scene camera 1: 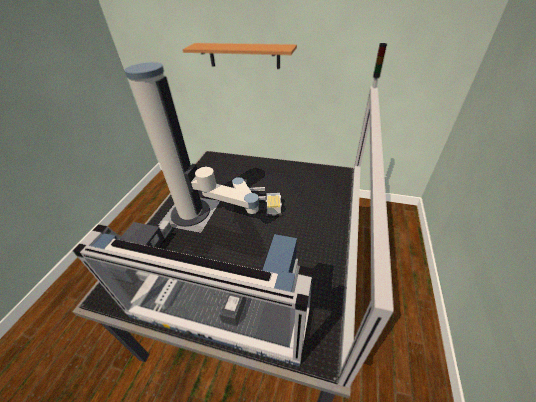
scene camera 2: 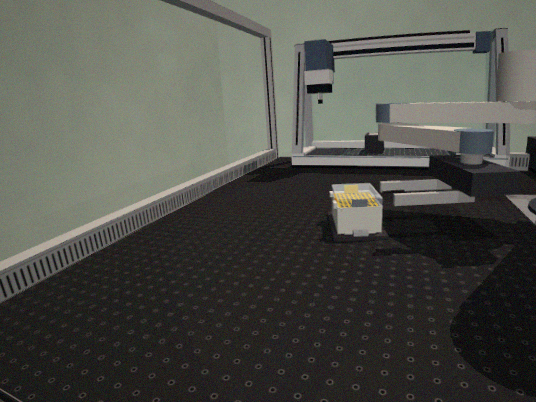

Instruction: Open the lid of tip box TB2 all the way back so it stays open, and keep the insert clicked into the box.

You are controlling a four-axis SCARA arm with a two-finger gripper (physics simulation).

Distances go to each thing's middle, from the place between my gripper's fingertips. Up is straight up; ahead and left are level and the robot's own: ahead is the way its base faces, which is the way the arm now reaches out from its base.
Scene:
Now: hand 6 cm short of the translucent lid point(scene camera 2: 359, 194), 4 cm to the left of it and 2 cm above it.

